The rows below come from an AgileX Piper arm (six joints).
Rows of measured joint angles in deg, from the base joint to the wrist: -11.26 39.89 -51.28 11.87 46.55 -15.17; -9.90 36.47 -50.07 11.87 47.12 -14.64; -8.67 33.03 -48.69 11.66 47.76 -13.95; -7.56 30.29 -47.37 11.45 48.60 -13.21; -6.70 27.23 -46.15 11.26 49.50 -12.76; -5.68 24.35 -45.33 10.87 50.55 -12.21; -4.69 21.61 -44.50 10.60 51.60 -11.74; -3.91 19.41 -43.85 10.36 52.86 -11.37; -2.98 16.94 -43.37 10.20 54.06 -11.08; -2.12 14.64 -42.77 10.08 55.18 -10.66; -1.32 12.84 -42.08 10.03 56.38 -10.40; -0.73 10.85 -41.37 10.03 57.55 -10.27; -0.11 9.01 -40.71 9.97 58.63 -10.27; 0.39 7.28 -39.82 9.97 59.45 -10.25; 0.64 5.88 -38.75 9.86 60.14 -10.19; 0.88 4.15 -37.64 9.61 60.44 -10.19; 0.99 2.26 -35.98 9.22 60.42 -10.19; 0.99 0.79 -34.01 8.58 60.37 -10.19; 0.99 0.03 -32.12 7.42 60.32 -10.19
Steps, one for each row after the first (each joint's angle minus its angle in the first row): 1.36 -3.42 1.21 0.00 0.57 0.53; 2.59 -6.86 2.59 -0.21 1.21 1.22; 3.70 -9.60 3.91 -0.42 2.05 1.96; 4.56 -12.66 5.13 -0.61 2.95 2.41; 5.58 -15.54 5.95 -1.00 4.00 2.96; 6.57 -18.28 6.78 -1.27 5.05 3.43; 7.35 -20.48 7.43 -1.51 6.31 3.80; 8.28 -22.95 7.91 -1.67 7.51 4.09; 9.14 -25.25 8.51 -1.79 8.63 4.51; 9.94 -27.05 9.20 -1.84 9.83 4.77; 10.53 -29.04 9.91 -1.84 11.00 4.90; 11.15 -30.88 10.57 -1.90 12.08 4.90; 11.65 -32.61 11.46 -1.90 12.90 4.92; 11.90 -34.01 12.53 -2.01 13.59 4.98; 12.14 -35.74 13.64 -2.26 13.89 4.98; 12.25 -37.63 15.30 -2.65 13.87 4.98; 12.25 -39.10 17.27 -3.29 13.82 4.98; 12.25 -39.86 19.16 -4.45 13.77 4.98
